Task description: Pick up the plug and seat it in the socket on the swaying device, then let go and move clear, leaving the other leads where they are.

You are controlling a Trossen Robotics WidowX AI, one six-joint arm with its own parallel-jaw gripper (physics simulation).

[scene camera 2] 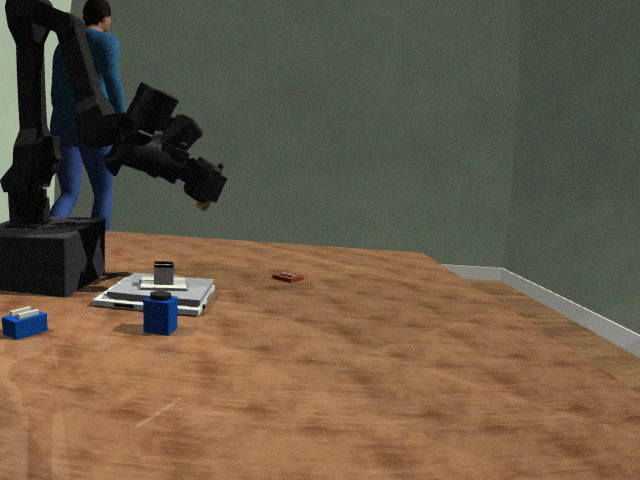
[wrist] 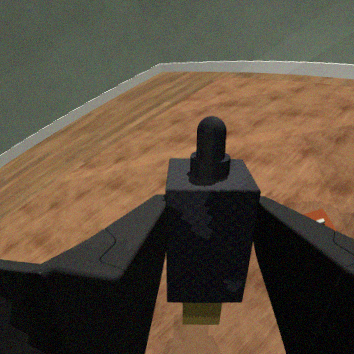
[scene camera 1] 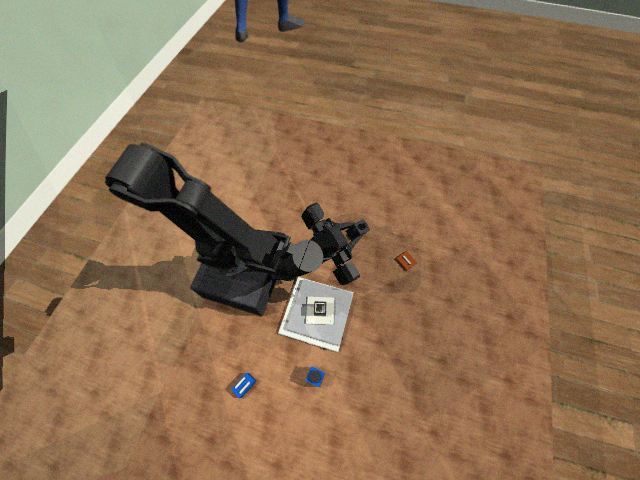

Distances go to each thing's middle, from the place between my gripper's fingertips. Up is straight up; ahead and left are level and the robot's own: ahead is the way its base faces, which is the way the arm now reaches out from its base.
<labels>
My hand is 50 mm past the device (scene camera 1: 320,311), 170 mm to the left of it and 150 mm above it.
</labels>
